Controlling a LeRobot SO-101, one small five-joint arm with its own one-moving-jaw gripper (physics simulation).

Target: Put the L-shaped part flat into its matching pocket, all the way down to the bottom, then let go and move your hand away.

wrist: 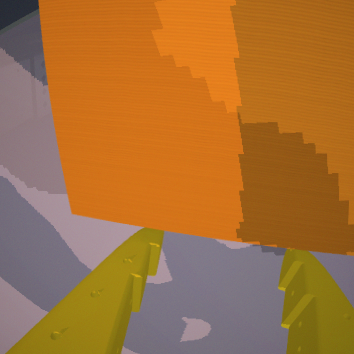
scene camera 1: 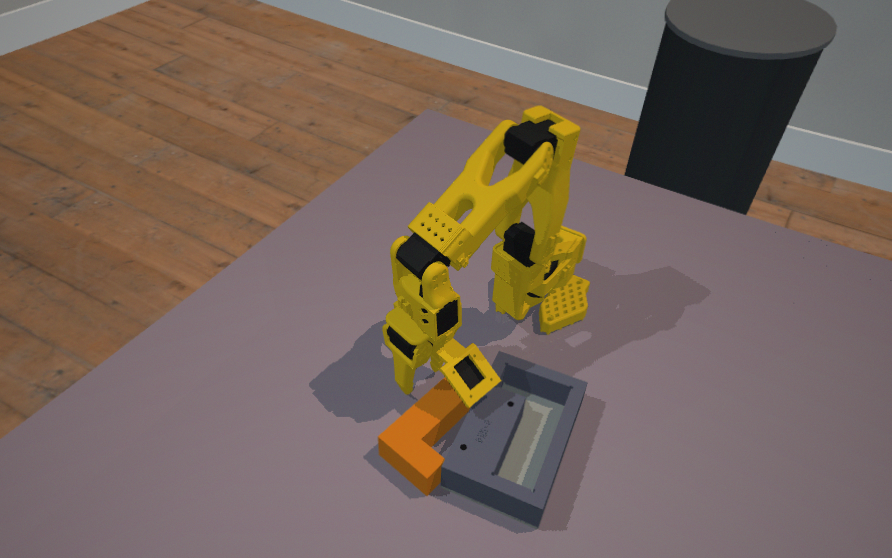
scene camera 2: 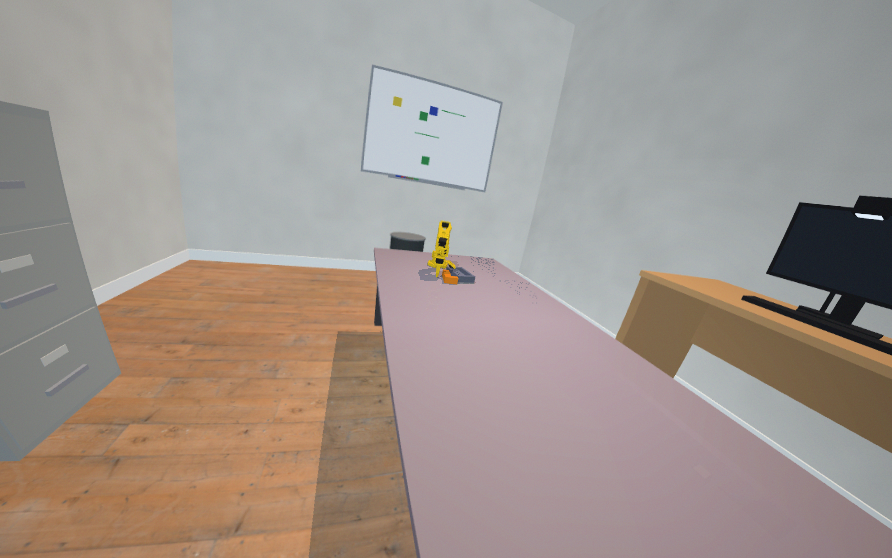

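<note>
The orange L-shaped part lies outside the pocket, along the left side of the dark grey pocket block. One end appears close against the block; contact is unclear. Its far end is partly hidden under the gripper's motor housing. My yellow gripper is partly open and empty, at the far end of the part. In the wrist view a gap shows between both jaws, and the part's end face fills the picture beyond the tips, hiding the block's pocket.
The arm's base stands behind the block on the mauve table. A dark bin stands past the table edge. A desk with a monitor is at the right and a grey cabinet at the left.
</note>
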